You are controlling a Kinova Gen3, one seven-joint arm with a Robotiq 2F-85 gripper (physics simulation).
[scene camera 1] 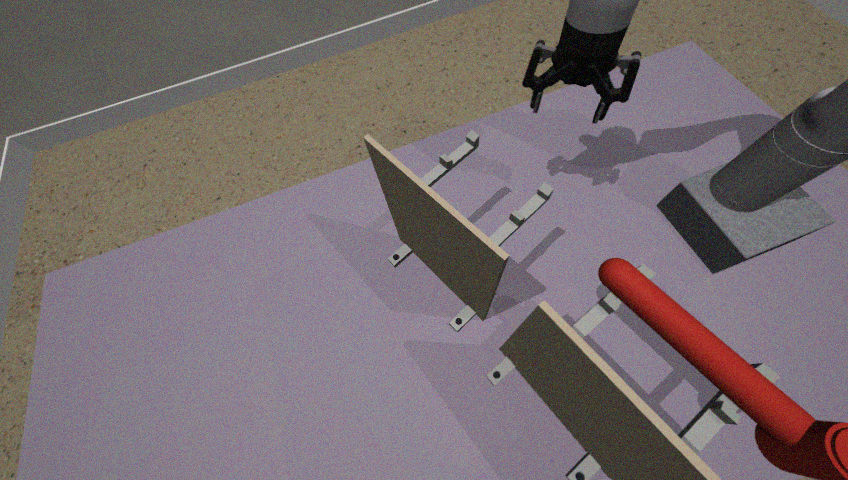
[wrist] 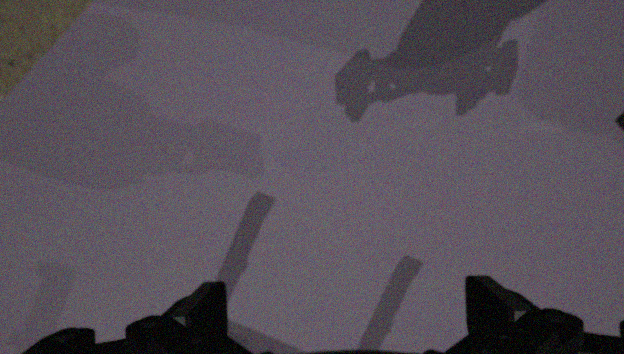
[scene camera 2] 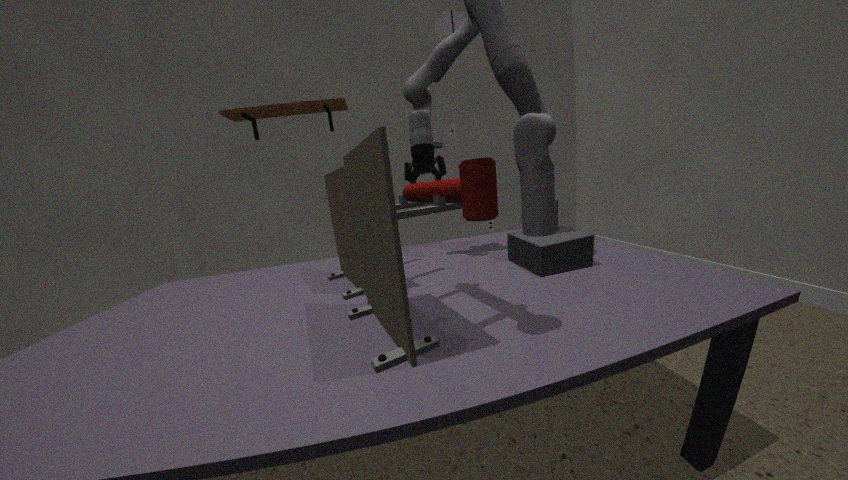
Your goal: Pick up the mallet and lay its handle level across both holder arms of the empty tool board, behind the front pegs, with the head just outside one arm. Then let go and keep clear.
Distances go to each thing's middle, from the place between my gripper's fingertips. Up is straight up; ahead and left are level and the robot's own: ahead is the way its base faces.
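There is the red mallet (scene camera 1: 786, 434), and counted from my hand it lies 370 mm to the left, 80 mm ahead and 10 mm above.
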